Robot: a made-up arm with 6 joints. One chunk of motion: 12 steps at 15 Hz.
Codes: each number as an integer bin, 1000 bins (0 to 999) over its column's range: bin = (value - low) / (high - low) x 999, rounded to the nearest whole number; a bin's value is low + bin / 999 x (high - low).
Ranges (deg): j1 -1..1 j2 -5..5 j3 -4..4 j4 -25..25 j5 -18..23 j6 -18..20
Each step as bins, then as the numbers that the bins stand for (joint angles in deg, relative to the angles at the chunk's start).
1 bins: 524 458 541 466 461 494
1 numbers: 0.05 -0.42 0.33 -1.68 0.92 0.79
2 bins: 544 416 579 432 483 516
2 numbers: 0.09 -0.84 0.64 -3.38 1.82 1.63
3 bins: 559 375 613 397 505 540
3 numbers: 0.12 -1.25 0.91 -5.13 2.73 2.54
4 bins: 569 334 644 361 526 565
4 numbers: 0.14 -1.66 1.16 -6.93 3.59 3.49
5 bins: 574 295 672 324 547 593
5 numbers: 0.15 -2.05 1.38 -8.78 4.45 4.56
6 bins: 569 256 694 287 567 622
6 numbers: 0.14 -2.44 1.56 -10.64 5.27 5.66
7 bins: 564 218 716 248 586 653
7 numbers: 0.13 -2.82 1.73 -12.59 6.05 6.84
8 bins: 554 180 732 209 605 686
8 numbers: 0.11 -3.20 1.86 -14.54 6.83 8.09
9 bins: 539 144 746 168 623 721
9 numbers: 0.08 -3.56 1.97 -16.59 7.57 9.43
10 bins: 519 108 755 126 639 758
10 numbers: 0.04 -3.92 2.05 -18.69 8.23 10.83
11 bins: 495 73 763 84 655 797
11 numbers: -0.01 -4.27 2.11 -20.80 8.88 12.32
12 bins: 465 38 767 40 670 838
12 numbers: -0.07 -4.62 2.14 -23.00 9.50 13.88
